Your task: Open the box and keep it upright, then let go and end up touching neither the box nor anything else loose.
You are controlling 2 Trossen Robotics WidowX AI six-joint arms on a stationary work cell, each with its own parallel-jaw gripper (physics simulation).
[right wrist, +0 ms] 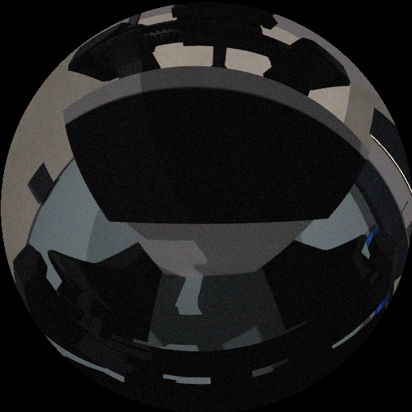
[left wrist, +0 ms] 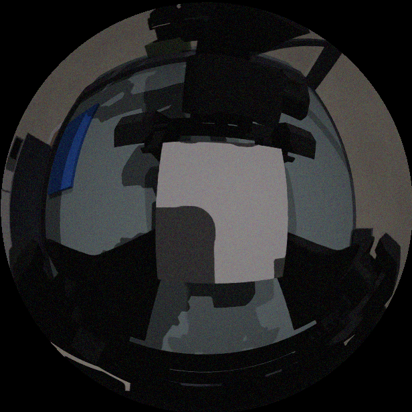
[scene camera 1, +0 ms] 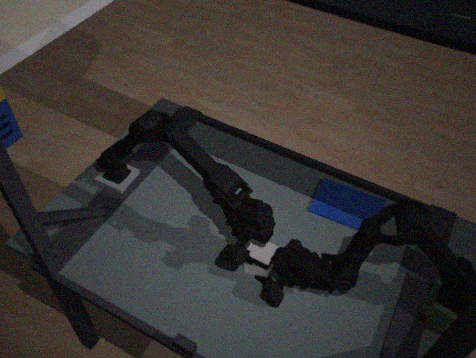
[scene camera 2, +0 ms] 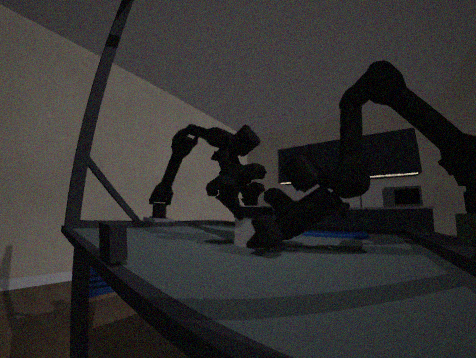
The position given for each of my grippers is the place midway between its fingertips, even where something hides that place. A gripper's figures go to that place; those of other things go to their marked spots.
My left gripper (scene camera 1: 256,254): 1.28 m from the lens. My right gripper (scene camera 1: 260,267) is 1.33 m from the lens. A flat blue panel (scene camera 1: 339,203): 1.50 m from the lens.
